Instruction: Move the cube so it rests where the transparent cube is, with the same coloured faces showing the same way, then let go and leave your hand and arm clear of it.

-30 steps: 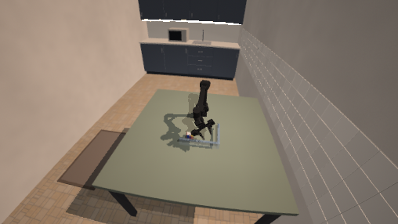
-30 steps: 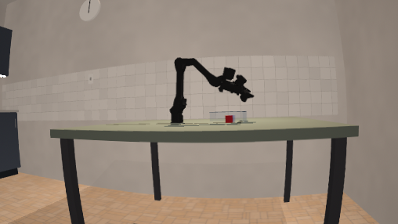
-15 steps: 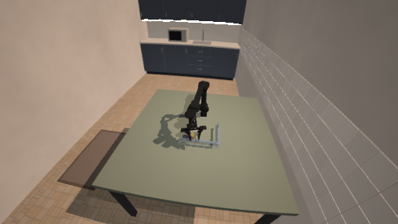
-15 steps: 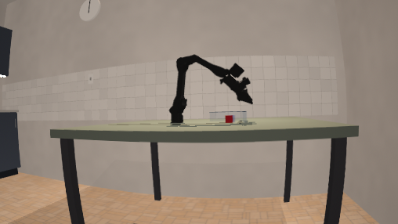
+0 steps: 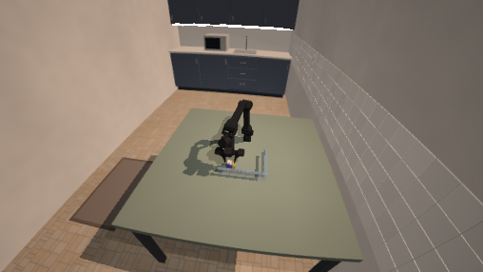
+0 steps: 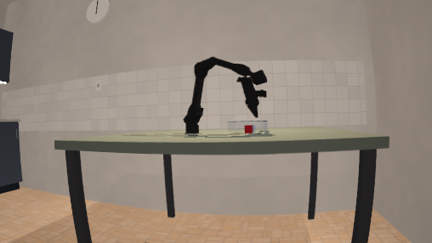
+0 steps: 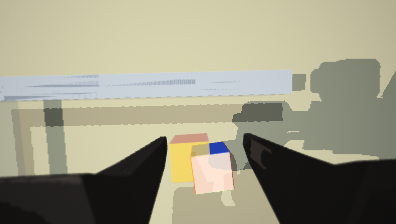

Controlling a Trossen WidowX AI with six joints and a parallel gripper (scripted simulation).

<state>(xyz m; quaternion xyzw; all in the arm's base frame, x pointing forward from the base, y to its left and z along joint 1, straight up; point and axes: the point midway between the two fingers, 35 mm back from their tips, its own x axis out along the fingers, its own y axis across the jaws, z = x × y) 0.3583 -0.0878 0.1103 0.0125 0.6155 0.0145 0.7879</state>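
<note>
Right now the transparent cube is 20 mm behind my hand, 20 mm to the left of it and 90 mm below it. Round my hand: fence: 50 mm ahead, 90 mm to the left, 70 mm below.
</note>
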